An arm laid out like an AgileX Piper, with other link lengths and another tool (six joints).
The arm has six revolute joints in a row. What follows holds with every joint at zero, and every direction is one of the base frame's. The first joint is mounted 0.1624 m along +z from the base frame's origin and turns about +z. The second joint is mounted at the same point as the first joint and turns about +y. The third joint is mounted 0.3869 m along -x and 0.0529 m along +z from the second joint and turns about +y. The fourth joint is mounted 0.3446 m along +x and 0.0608 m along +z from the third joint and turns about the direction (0.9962, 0, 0.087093). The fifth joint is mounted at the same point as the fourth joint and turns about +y. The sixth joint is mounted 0.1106 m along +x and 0.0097 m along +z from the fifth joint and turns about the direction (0.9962, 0, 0.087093). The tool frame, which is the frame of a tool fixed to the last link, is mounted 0.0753 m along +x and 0.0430 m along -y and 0.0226 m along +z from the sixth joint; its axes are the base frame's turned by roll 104.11, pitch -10.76 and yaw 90.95 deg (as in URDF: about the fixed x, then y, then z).
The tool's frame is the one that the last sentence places.
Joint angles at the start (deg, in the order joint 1, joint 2, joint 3, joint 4, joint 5, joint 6):
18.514, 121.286, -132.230, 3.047, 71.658, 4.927
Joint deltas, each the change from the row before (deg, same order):
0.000, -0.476, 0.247, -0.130, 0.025, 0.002
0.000, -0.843, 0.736, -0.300, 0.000, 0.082
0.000, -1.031, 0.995, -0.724, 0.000, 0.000
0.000, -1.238, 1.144, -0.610, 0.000, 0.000
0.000, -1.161, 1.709, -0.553, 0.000, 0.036
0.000, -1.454, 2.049, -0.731, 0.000, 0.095
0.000, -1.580, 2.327, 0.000, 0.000, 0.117
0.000, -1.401, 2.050, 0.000, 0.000, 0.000
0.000, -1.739, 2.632, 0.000, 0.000, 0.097
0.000, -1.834, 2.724, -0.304, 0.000, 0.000
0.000, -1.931, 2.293, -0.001, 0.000, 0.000
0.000, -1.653, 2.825, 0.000, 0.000, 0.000
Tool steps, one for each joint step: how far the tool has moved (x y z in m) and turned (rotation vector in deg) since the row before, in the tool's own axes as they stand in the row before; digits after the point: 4 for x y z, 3 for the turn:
-0.0001, -0.0014, -0.0044, -0.229, -0.073, -0.028
-0.0010, -0.0030, -0.0057, -0.180, -0.236, 0.064
-0.0024, -0.0036, -0.0066, -0.222, -0.690, -0.002
-0.0022, -0.0045, -0.0079, -0.248, -0.565, -0.009
-0.0030, -0.0058, -0.0027, 0.383, -0.663, 0.095
-0.0039, -0.0073, -0.0039, 0.382, -0.828, 0.150
-0.0022, -0.0090, -0.0024, 0.718, -0.156, 0.178
-0.0020, -0.0082, -0.0020, 0.624, -0.170, 0.059
-0.0028, -0.0107, -0.0015, 0.858, -0.202, 0.173
-0.0039, -0.0112, -0.0019, 0.775, -0.527, 0.080
-0.0026, -0.0111, -0.0053, 0.348, -0.096, 0.031
-0.0034, -0.0117, 0.0021, 1.126, -0.308, 0.101

